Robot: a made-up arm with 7 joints.
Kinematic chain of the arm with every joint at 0, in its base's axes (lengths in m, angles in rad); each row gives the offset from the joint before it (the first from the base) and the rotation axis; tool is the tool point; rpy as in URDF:
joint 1: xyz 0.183 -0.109 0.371 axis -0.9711 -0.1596 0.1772
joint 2: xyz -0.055 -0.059 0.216 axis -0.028 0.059 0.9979
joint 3: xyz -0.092 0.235 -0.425 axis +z
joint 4: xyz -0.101 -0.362 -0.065 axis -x
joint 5: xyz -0.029 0 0.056 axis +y
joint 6: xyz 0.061 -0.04 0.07 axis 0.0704 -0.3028 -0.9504
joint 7: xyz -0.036 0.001 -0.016 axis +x
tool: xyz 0.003 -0.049 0.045 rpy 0 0 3.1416
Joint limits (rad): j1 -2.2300..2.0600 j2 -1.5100..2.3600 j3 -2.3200..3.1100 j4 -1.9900..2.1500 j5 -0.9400..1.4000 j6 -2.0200..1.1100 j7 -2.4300..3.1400
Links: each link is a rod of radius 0.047 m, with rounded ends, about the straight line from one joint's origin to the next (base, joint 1, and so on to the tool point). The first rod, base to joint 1, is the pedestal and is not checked.
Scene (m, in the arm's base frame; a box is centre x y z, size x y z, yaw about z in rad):
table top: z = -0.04
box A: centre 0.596 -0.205 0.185 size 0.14 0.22 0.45 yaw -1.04
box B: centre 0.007 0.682 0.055 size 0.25 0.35 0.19 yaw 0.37
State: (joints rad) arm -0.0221 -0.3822 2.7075 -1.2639 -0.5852 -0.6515 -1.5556
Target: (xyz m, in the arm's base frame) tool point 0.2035 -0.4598 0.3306
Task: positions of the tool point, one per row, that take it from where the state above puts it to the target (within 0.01 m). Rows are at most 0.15 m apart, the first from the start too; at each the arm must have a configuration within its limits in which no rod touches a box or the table.
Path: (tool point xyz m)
1: 0.6706 0.2313 0.2192
2: 0.6692 0.1320 0.2519
3: 0.6332 0.0368 0.2493
4: 0.5648 -0.0360 0.2224
5: 0.4712 -0.0753 0.1877
6: 0.3632 -0.0794 0.1626
7: 0.2528 -0.0555 0.1601
8: 0.2423 -0.1203 0.1242
9: 0.2310 -0.1939 0.1090
10: 0.2199 -0.2689 0.1168
11: 0.2104 -0.3379 0.1466
12: 0.2040 -0.3949 0.1951
13: 0.2016 -0.4361 0.2578
14: 0.2035 -0.4598 0.3306

